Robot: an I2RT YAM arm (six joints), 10 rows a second.
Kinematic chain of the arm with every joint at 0, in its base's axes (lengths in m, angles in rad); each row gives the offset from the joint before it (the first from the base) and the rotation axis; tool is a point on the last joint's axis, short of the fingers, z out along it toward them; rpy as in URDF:
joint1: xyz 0 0 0.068 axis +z
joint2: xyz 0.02 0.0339 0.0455 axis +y
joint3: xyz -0.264 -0.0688 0 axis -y
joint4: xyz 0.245 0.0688 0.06 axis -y
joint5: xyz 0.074 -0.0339 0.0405 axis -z
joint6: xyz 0.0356 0 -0.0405 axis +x
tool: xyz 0 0 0 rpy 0 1.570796 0
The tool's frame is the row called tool.
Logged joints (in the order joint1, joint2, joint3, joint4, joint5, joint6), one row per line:
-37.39, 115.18, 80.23, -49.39, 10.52, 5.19
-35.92, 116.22, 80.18, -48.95, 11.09, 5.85
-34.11, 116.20, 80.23, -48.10, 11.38, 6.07
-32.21, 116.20, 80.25, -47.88, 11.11, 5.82
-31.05, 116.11, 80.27, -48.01, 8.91, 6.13
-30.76, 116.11, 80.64, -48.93, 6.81, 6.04
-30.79, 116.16, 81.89, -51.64, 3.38, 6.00
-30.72, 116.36, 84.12, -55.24, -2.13, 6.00
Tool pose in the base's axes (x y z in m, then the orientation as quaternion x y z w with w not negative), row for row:
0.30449, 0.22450, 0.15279, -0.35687, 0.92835, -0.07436, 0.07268
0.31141, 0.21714, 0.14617, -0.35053, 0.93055, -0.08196, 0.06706
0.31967, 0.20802, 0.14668, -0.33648, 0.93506, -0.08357, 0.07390
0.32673, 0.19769, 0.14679, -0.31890, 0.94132, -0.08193, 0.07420
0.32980, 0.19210, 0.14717, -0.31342, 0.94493, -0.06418, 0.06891
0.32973, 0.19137, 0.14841, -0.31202, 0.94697, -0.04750, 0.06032
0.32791, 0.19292, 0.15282, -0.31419, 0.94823, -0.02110, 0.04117
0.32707, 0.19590, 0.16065, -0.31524, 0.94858, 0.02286, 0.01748
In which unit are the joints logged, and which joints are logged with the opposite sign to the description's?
The joints are logged in degrees. Opposite sign: joint1, joint6.
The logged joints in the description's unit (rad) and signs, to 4 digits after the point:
0.6526, 2.0103, 1.4003, -0.8620, 0.1836, -0.0906
0.6269, 2.0284, 1.3994, -0.8543, 0.1936, -0.1021
0.5953, 2.0281, 1.4003, -0.8395, 0.1986, -0.1059
0.5622, 2.0281, 1.4006, -0.8357, 0.1939, -0.1016
0.5419, 2.0265, 1.4010, -0.8379, 0.1555, -0.1070
0.5369, 2.0265, 1.4074, -0.8540, 0.1189, -0.1054
0.5374, 2.0274, 1.4293, -0.9013, 0.0590, -0.1047
0.5362, 2.0309, 1.4682, -0.9641, -0.0372, -0.1047

